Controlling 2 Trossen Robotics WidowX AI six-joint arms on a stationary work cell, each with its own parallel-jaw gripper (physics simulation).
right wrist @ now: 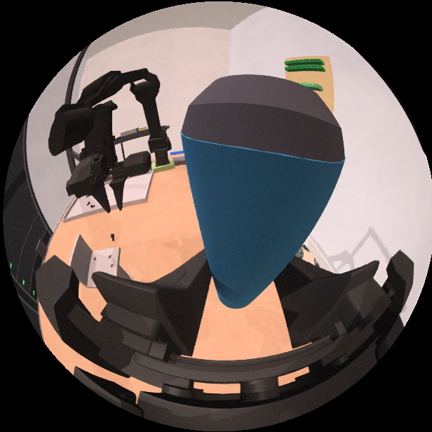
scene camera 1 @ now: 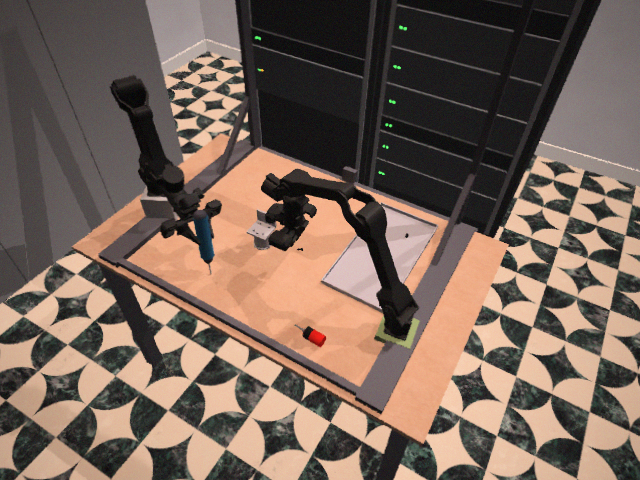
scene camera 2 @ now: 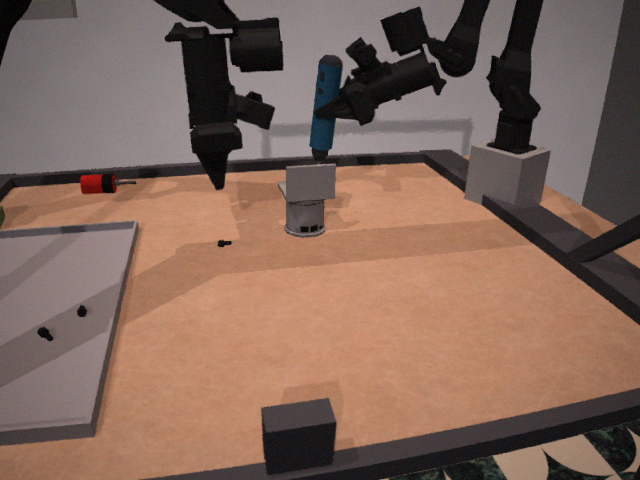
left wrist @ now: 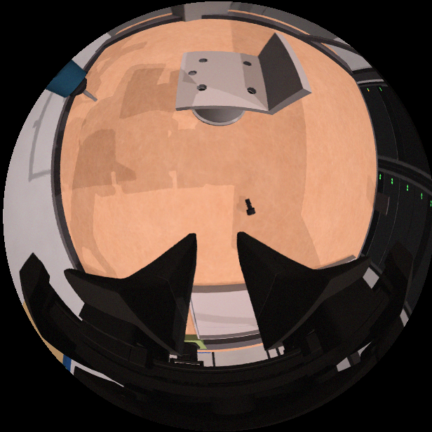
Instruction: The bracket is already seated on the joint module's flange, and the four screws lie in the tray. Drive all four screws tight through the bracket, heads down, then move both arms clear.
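Where they show: left gripper, between the fingertips: [scene camera 1: 293,243] [scene camera 2: 219,186]; right gripper, between the fingertips: [scene camera 1: 207,241] [scene camera 2: 316,111]; left arm's base, origin of its link: [scene camera 1: 397,327]; right arm's base, origin of its link: [scene camera 1: 159,190] [scene camera 2: 511,147].
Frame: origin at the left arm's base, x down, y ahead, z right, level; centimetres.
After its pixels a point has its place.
Note:
The grey bracket [scene camera 1: 261,228] {z 15.0, x -4.5, y 51.0 cm} [scene camera 2: 310,181] {z 18.3, x -6.7, y 50.5 cm} [left wrist: 222,80] sits on the joint module [scene camera 2: 305,217] {z 17.6, x -1.0, y 50.0 cm} [left wrist: 219,116]; no screw heads show in its holes. One black screw [scene camera 1: 299,249] {z 16.8, x 1.6, y 38.4 cm} [scene camera 2: 223,242] {z 17.5, x 1.2, y 37.9 cm} [left wrist: 250,207] [right wrist: 112,237] lies on the table beside the module. Two screws, one [scene camera 2: 81,311] {z 30.4, x 1.0, y 19.5 cm} near another [scene camera 2: 45,333] {z 33.8, x 1.0, y 16.0 cm}, lie in the tray [scene camera 2: 105,372] {z 41.4, x 1.4, y 22.1 cm} [scene camera 1: 326,282] {z 7.1, x 0.6, y 24.7 cm}. A fourth does not show. My left gripper [scene camera 2: 219,187] {z 12.8, x -5.4, y 38.6 cm} [left wrist: 216,238] [right wrist: 114,210] is part open and empty, above the table near the loose screw. My right gripper [scene camera 2: 325,112] {z -2.6, x -12.1, y 58.8 cm} is shut on the blue screwdriver [scene camera 1: 204,237] {z -3.2, x -14.3, y 58.9 cm} [scene camera 2: 321,129] {z -0.5, x -9.3, y 59.0 cm} [right wrist: 260,200], bit down.
A red screwdriver [scene camera 1: 314,335] {z -12.5, x -1.3, y 20.0 cm} [scene camera 2: 98,183] {z -10.4, x -0.3, y 20.4 cm} lies near the table edge. A dark block [scene camera 2: 299,436] {z 57.9, x -2.5, y 35.9 cm} stands at the opposite edge. Dark rails border the table [scene camera 2: 382,320] {z 40.8, x 2.1, y 51.2 cm}. The blue screwdriver's bit [scene camera 1: 209,268] {z -3.6, x -0.6, y 59.4 cm} [left wrist: 91,96] hangs above the table, apart from the bracket.

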